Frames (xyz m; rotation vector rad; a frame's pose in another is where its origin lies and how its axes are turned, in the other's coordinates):
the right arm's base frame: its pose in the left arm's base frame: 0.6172 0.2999 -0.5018 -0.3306 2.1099 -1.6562
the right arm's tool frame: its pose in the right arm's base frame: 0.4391 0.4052 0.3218 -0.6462 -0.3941 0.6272
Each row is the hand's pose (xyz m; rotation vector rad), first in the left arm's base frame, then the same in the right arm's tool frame.
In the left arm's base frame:
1: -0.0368 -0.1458 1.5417 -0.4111 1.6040 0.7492
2: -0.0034 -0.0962 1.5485 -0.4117 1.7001 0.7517
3: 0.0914 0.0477 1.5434 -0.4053 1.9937 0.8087
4: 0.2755 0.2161 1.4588 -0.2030 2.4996 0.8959
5: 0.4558 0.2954 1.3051 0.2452 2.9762 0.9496
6: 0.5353 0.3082 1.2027 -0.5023 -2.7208 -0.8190
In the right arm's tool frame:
1: -1.7810 -1.1465 -1.5399 -0.9942 -0.5190 0.3558
2: -1.8186 -1.1008 -1.5294 -0.9993 -0.4216 0.3438
3: -1.9071 -0.9583 -1.4894 -1.0457 -0.1150 0.3280
4: -1.9872 -0.7530 -1.3452 -1.0306 0.4279 0.4100
5: -1.9846 -0.6016 -1.1464 -0.9043 0.9862 0.5832
6: -1.9495 -0.5412 -1.0364 -0.7982 1.2990 0.6968

